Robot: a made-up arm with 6 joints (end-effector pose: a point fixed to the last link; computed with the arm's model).
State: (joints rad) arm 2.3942 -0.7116 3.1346 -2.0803 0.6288 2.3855
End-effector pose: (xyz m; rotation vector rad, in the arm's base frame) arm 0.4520 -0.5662 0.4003 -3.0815 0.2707 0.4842
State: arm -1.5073 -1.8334 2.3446 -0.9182 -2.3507 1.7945
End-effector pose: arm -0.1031 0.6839 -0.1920 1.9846 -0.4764 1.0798
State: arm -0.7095 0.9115 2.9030 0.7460 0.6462 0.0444
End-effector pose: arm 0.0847 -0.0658 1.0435 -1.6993 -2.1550 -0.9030
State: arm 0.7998 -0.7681 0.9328 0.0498 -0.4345 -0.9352
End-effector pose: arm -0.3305 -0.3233 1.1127 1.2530 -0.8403 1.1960
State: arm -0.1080 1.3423 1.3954 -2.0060 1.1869 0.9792
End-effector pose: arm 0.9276 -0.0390 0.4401 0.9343 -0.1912 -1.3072
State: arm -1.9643 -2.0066 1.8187 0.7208 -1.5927 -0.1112
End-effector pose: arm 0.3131 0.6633 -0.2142 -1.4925 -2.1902 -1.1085
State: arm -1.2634 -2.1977 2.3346 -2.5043 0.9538 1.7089
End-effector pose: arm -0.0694 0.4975 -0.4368 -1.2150 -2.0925 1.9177
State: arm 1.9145 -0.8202 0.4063 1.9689 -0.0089 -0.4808
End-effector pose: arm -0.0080 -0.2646 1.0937 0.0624 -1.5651 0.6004
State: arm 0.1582 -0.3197 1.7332 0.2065 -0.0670 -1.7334
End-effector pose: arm -0.4378 -0.0787 1.1574 1.1131 -1.4964 1.5744
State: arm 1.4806 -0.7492 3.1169 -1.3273 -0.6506 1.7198
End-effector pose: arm -0.1096 -0.6985 0.4102 -1.2801 2.4598 1.2983
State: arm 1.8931 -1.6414 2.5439 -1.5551 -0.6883 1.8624
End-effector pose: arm 0.1796 -0.7258 -0.0621 -1.5402 1.9233 1.7555
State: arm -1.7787 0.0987 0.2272 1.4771 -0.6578 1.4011
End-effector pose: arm -0.0623 -0.4572 0.9183 -1.0614 2.8414 -0.4859
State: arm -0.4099 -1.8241 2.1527 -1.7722 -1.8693 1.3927
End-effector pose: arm -0.7482 0.3191 -0.0842 2.3317 0.9613 0.4524
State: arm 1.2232 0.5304 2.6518 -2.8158 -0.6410 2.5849
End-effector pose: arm -0.1260 0.0325 1.1283 1.4943 -2.4641 0.7577
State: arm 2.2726 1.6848 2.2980 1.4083 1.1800 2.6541
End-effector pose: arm -0.5673 0.5842 0.6442 0.0863 -1.8493 -1.7916
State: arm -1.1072 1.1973 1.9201 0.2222 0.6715 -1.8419
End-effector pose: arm 0.3048 -0.6699 0.8484 0.5604 -1.3503 0.3121
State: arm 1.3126 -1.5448 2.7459 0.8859 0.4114 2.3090
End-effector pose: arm -0.1716 -0.6084 -0.1232 1.1452 1.2259 -1.7072
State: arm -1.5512 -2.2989 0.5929 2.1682 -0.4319 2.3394
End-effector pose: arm 0.0577 0.8058 0.0606 -0.9151 -1.3347 1.5723
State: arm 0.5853 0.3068 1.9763 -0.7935 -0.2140 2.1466
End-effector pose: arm 0.0748 0.0612 1.2335 -0.7176 -1.5796 -0.5085
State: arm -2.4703 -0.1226 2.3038 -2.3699 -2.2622 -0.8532
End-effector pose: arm 0.3346 0.2087 1.1468 0.1932 1.0599 -0.8038
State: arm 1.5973 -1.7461 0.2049 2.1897 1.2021 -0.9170
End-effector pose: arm -0.0840 -0.6981 0.6719 -0.3183 -2.4194 0.5229
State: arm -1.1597 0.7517 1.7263 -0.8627 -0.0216 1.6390
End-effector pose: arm 0.2369 -0.5384 1.0349 -1.2078 -0.4049 -1.3706
